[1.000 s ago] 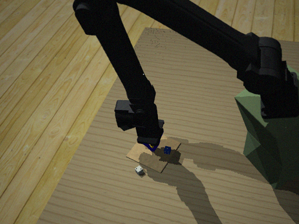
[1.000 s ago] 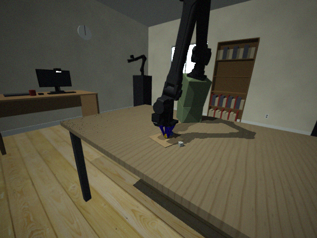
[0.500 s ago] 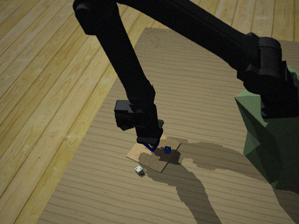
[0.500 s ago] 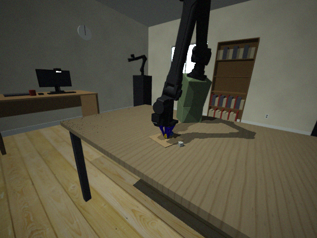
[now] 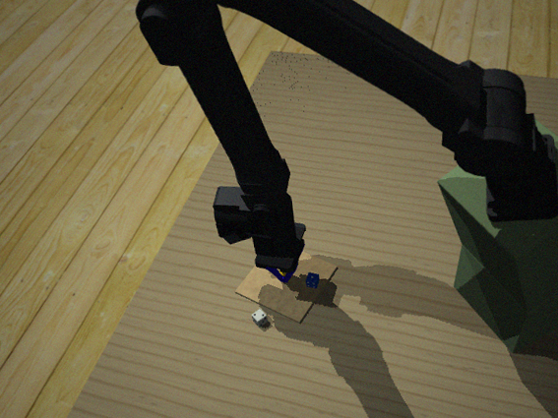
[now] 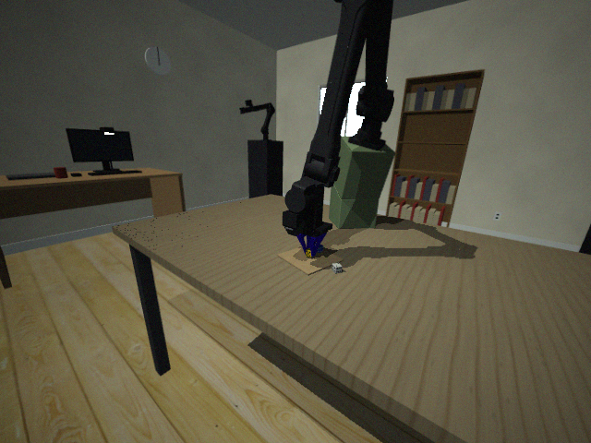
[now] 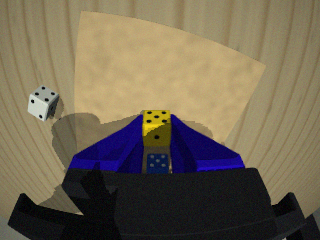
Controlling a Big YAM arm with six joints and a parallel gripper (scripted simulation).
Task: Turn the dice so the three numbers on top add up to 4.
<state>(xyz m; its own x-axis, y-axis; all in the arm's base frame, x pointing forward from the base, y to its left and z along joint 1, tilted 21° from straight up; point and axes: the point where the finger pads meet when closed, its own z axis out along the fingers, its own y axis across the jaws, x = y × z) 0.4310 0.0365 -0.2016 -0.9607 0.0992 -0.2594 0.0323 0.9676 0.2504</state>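
My gripper is now right at the yellow die. The rest, counted from my hand: tan mat (20 mm below); blue die (50 mm behind); white die (100 mm to the left, 20 mm ahead, 10 mm below).
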